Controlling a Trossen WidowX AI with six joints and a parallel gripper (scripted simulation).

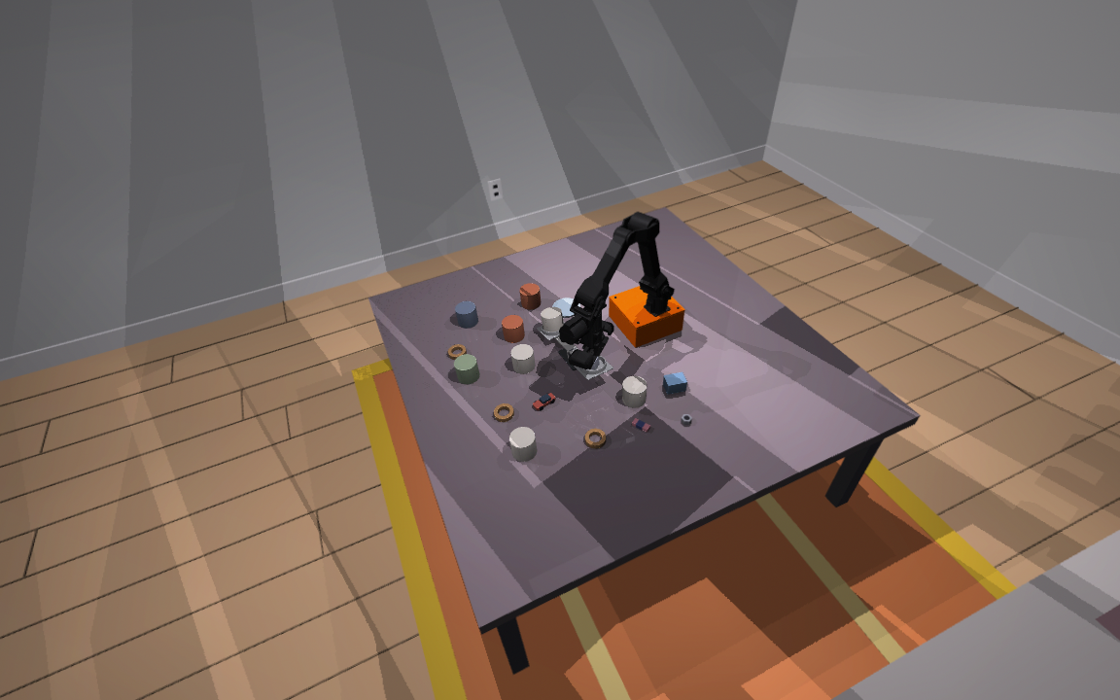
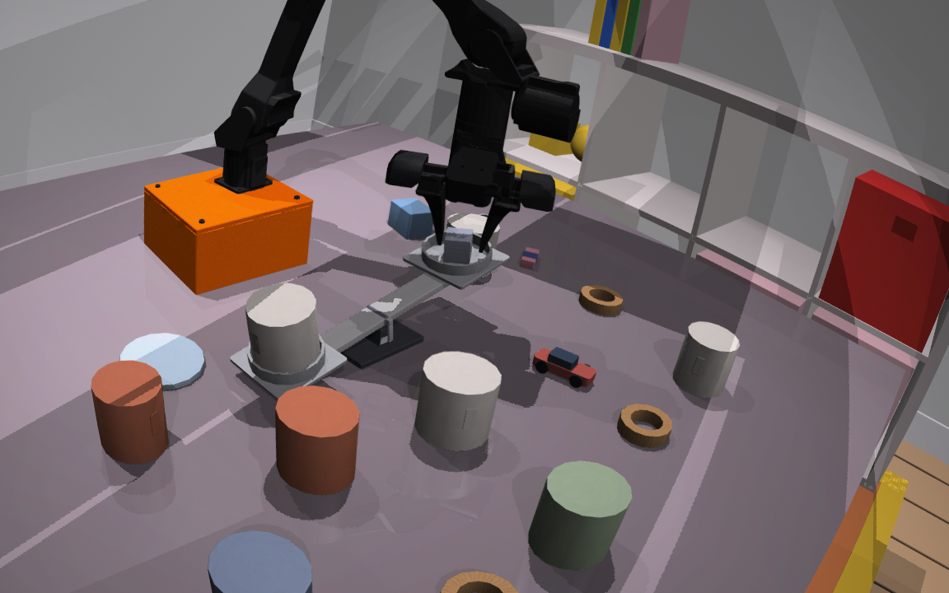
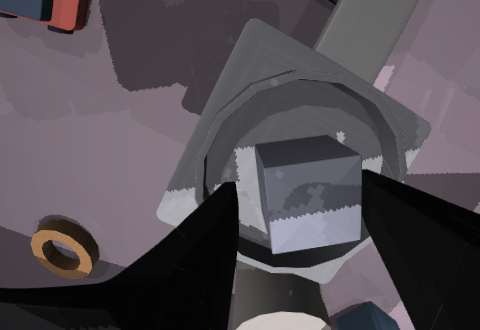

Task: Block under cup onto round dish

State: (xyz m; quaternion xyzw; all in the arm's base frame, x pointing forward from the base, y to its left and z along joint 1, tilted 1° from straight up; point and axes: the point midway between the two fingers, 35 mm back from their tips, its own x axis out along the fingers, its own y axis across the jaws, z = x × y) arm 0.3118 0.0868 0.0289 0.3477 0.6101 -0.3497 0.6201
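Right now the round dish is 350 mm to the right of my gripper tip, 120 mm behind it and 80 mm below it. Also, from my gripper tip: blue block (190 mm behind, 160 mm to the left, 60 mm below); then balance (130 mm to the right, 50 mm below, 10 mm behind); then toy car (170 mm ahead, 70 mm below, 10 mm to the right).
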